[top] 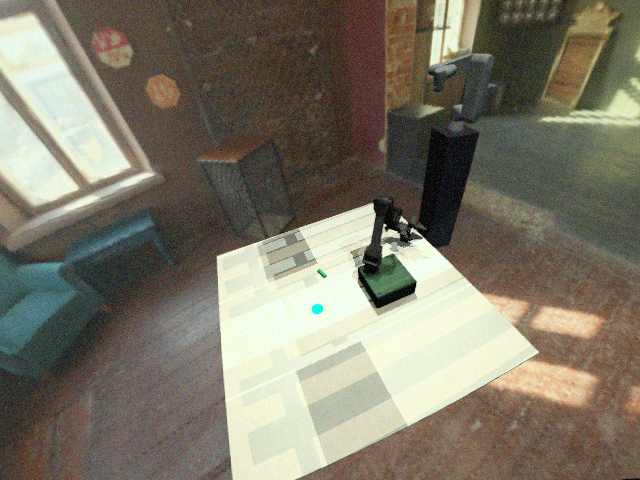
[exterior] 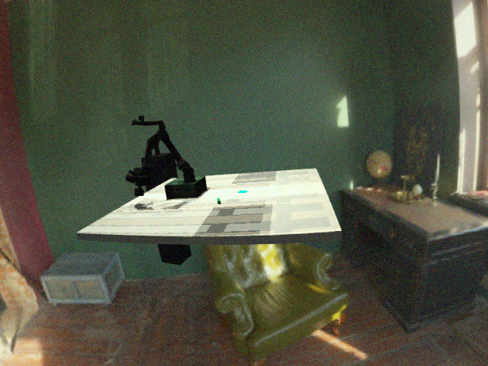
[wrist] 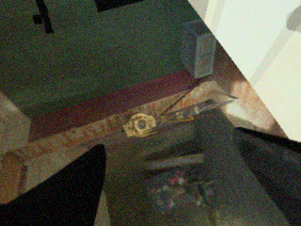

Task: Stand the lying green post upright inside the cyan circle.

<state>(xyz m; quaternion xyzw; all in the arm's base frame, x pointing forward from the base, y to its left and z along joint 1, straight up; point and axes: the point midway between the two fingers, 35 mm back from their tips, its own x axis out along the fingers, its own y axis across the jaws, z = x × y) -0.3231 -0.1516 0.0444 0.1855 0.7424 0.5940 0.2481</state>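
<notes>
Now: gripper tip 610 mm short of the green post, 130 mm above it and 10 mm to the right of it. The rest, counted from my gripper tip: cyan circle: 670 mm ahead, 230 mm to the left, 130 mm below.
</notes>
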